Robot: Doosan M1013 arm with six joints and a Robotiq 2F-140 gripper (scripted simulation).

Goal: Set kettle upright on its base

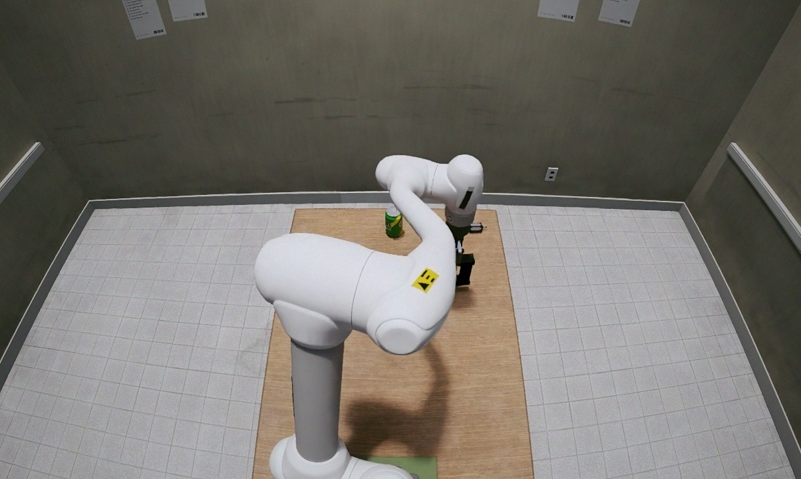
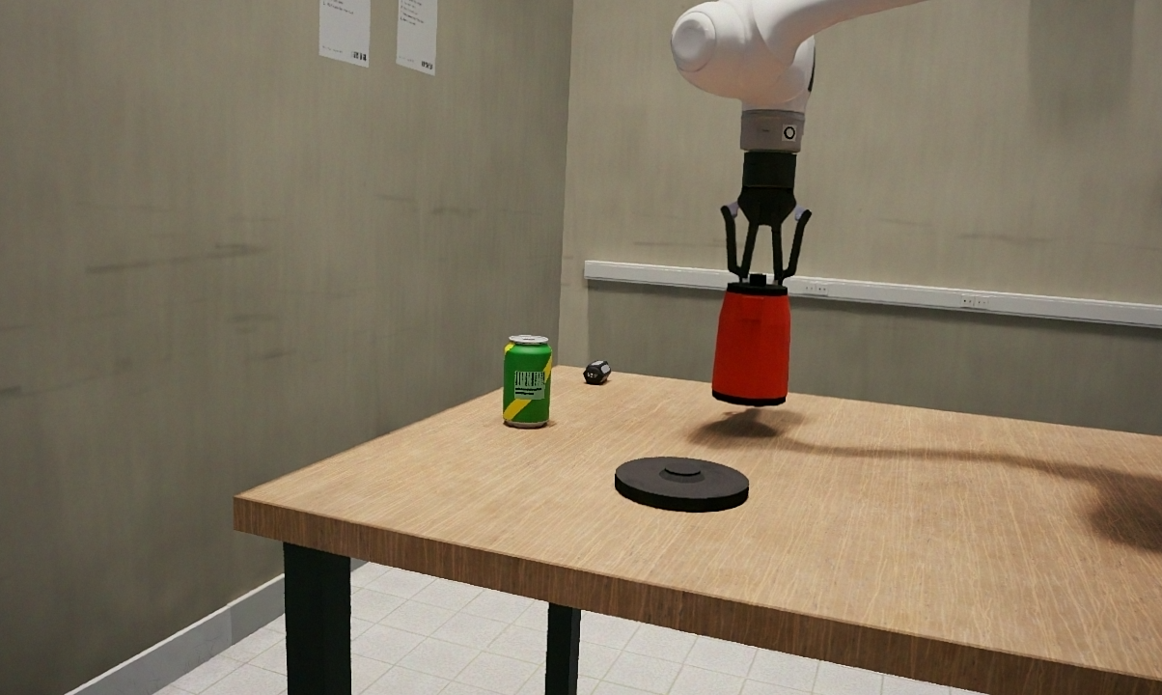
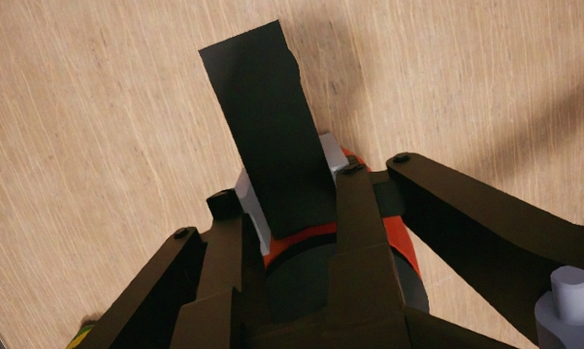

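Right now my hand is 3 cm to the right of the red kettle and 5 cm above it. From my hand the other things lie so: round black base: 1 cm ahead, 37 cm to the left, 17 cm below; then can: 28 cm ahead, 19 cm to the left, 12 cm below.
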